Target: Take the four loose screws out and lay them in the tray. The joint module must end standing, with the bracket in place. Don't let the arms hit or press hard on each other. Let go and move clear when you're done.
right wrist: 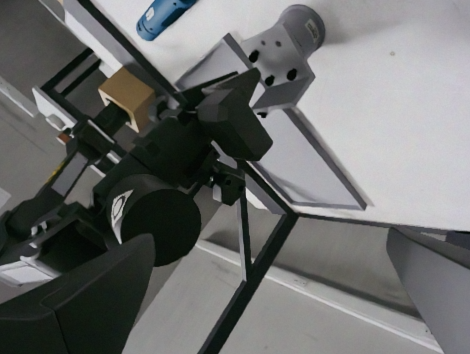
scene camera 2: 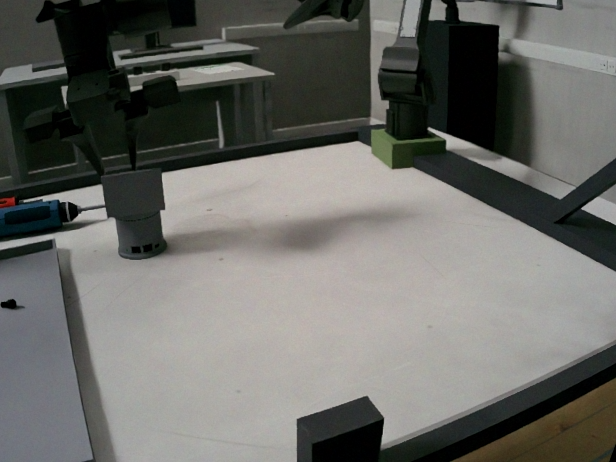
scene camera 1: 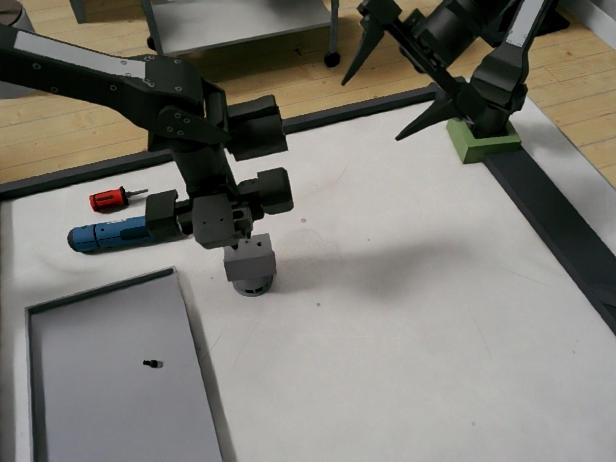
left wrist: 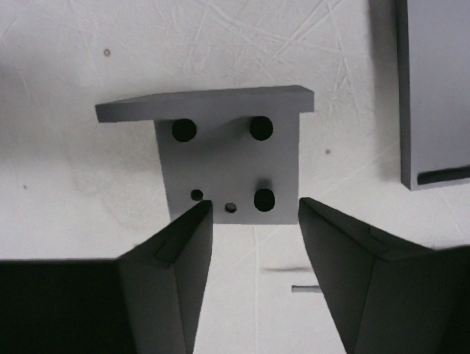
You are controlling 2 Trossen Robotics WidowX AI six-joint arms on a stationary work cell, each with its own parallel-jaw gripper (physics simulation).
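Observation:
The grey joint module stands upright with the grey L-shaped bracket on top. In the left wrist view, three black screws stand in the bracket, and a hole there has no screw. Another black screw lies in the grey tray. My left gripper is part open and empty, just over the bracket's edge, fingertips either side of one screw. My right gripper is wide open, empty, high up at the far right.
A blue power screwdriver lies behind the tray, its bit pointing towards the module. A red screwdriver lies beyond it. The right arm's base stands in a green block at the far corner.

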